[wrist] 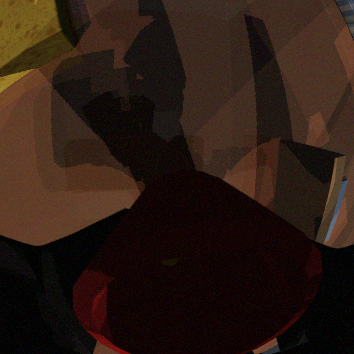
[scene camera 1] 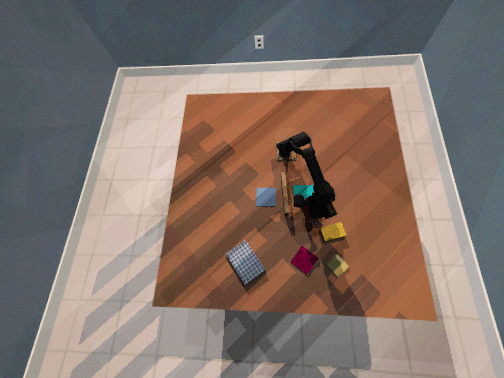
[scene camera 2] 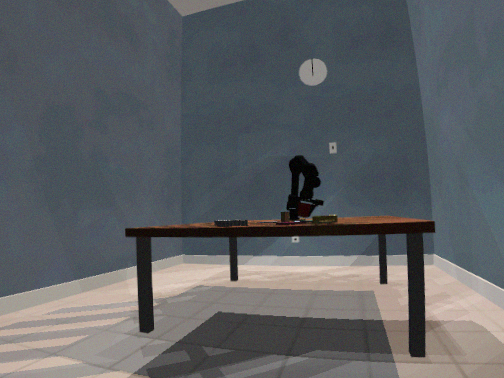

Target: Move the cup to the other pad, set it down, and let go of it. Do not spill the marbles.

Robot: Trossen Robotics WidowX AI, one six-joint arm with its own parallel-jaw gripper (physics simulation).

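Frame: origin at the arm's base, x right, y up, z back, level; millimetres.
Seen in the pictures: gripper, fingertip midpoint: (scene camera 2: 302,215); arm's base, origin of the base link: (scene camera 1: 284,151) (scene camera 2: 294,218).
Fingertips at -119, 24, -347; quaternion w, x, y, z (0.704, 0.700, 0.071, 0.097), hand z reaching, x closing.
Observation:
Offsets run from my fingertips to a thing's middle, as dx, dy, dz. "spot": to the spot under its first point.
A red cup @[-7, +30, +1] (scene camera 2: 304,209) (wrist: 200,225) is between the fingers of my gripper (scene camera 1: 313,206) (scene camera 2: 306,206) (wrist: 187,218), which is shut on it. In scene camera 2 the cup hangs above the table and looks somewhat tilted. In the wrist view its inside is very dark; a small yellow-green spot shows in it, perhaps a marble, and the other marbles cannot be made out. A teal pad @[+13, -42, +84] (scene camera 1: 302,190) lies beside the gripper, partly hidden by the arm. A blue pad @[+216, -42, +64] (scene camera 1: 266,197) lies on the far side of a wooden barrier; a sliver shows in the wrist view.
The upright wooden barrier @[+115, -15, +74] (scene camera 1: 285,195) (wrist: 305,182) stands between the two pads. A yellow sponge-like block @[-128, -19, -121] (scene camera 1: 333,232) (wrist: 31,32) lies near the gripper. A magenta square @[spot: +13, -26, -265] (scene camera 1: 304,260), a pale yellow-green block @[-144, -29, -280] (scene camera 1: 337,265) and a blue checked cloth-like item @[+304, -22, -288] (scene camera 1: 245,263) lie farther from the arm's base.

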